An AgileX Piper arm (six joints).
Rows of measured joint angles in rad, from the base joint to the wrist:
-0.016, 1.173, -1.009, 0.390, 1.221, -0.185
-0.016, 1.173, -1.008, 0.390, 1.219, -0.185
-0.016, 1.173, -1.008, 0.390, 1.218, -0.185
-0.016, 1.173, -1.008, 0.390, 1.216, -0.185
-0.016, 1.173, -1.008, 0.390, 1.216, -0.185
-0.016, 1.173, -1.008, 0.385, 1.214, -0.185
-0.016, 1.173, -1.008, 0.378, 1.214, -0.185
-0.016, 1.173, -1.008, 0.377, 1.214, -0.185
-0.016, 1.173, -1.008, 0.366, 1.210, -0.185
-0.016, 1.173, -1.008, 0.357, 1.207, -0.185
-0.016, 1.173, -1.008, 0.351, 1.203, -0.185
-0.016, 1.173, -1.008, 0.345, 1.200, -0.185
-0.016, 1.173, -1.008, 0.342, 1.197, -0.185
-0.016, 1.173, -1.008, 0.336, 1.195, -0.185
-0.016, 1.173, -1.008, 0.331, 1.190, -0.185
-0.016, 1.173, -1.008, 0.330, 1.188, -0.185
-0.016, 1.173, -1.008, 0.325, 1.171, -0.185
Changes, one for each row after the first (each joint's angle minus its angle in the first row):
0.000, 0.000, 0.001, 0.000, -0.002, 0.000
0.000, 0.000, 0.001, 0.000, -0.003, 0.000
0.000, 0.000, 0.001, 0.000, -0.005, 0.000
0.000, 0.000, 0.001, 0.000, -0.005, 0.000
0.000, 0.000, 0.001, -0.005, -0.007, 0.000
0.000, 0.000, 0.001, -0.012, -0.007, 0.000
0.000, 0.000, 0.001, -0.013, -0.007, 0.000
0.000, 0.000, 0.001, -0.024, -0.011, 0.000
0.000, 0.000, 0.001, -0.033, -0.014, 0.000
0.000, 0.000, 0.001, -0.039, -0.018, 0.000
0.000, 0.000, 0.001, -0.045, -0.021, 0.000
0.000, 0.000, 0.001, -0.048, -0.024, 0.000
0.000, 0.000, 0.001, -0.054, -0.026, 0.000
0.000, 0.000, 0.001, -0.059, -0.031, 0.000
0.000, 0.000, 0.001, -0.060, -0.033, 0.000
0.000, 0.000, 0.001, -0.065, -0.050, 0.000

